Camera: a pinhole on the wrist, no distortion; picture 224 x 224 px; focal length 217.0 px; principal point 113.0 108.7 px. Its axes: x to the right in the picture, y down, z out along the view. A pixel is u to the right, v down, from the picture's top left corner.
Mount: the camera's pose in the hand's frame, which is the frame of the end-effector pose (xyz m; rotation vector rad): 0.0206 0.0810 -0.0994 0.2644 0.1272 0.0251
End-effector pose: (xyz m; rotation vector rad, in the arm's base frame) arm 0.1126 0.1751 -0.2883 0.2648 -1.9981 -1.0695
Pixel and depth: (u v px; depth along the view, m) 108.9 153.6 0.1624
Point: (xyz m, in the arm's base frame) 0.0527 0.2374 -0.2307
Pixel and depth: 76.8 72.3 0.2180
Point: 0.0237 0.2223 -0.3205
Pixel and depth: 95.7 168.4 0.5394
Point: -0.2484 0.4740 -0.3319
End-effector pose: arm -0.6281 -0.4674 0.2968 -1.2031 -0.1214 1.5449
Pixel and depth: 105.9 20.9 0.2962
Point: -0.6571 -0.3094 0.4103
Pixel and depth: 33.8 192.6 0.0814
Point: -0.6811 -0.5046 0.2349
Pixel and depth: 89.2 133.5 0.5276
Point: -0.9343 -0.2294 0.4817
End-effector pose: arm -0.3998 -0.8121 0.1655 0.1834 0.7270 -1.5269
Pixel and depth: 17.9 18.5 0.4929
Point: -0.5149 -0.9102 0.5861
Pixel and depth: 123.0 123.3 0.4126
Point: -0.3145 -1.0517 0.3503
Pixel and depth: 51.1 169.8 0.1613
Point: -0.3000 -0.8412 0.1981
